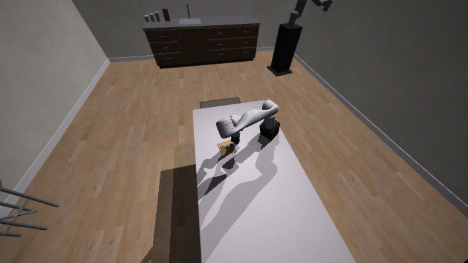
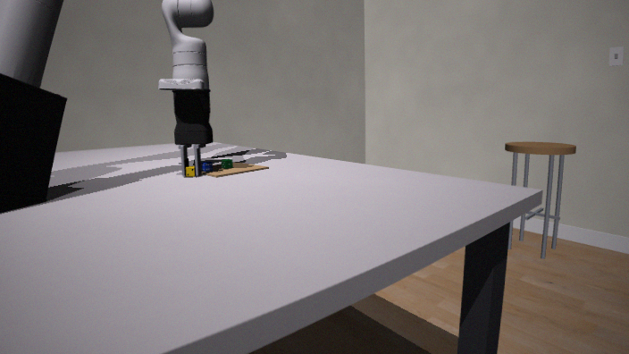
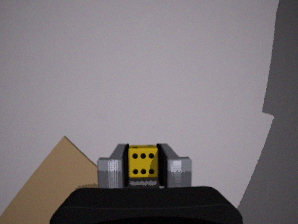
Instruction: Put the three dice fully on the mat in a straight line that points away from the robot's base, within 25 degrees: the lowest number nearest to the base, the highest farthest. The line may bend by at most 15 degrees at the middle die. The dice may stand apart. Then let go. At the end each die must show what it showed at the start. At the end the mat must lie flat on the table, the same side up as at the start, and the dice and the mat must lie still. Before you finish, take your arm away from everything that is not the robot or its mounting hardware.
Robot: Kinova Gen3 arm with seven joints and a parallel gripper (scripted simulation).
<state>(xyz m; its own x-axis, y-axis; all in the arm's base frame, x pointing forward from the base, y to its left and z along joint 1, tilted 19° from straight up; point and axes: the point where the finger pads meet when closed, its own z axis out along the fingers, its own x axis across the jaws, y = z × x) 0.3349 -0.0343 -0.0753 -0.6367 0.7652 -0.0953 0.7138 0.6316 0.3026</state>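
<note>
My hand is 5 cm short of the blue die, 2 cm to the right of it and 1 cm above it. Also, from my hand: tan mat 10 cm ahead, 2 cm below, 1 cm to the left; then yellow die 1 cm below; then green die 10 cm ahead, 1 cm to the left, 1 cm below.
</note>
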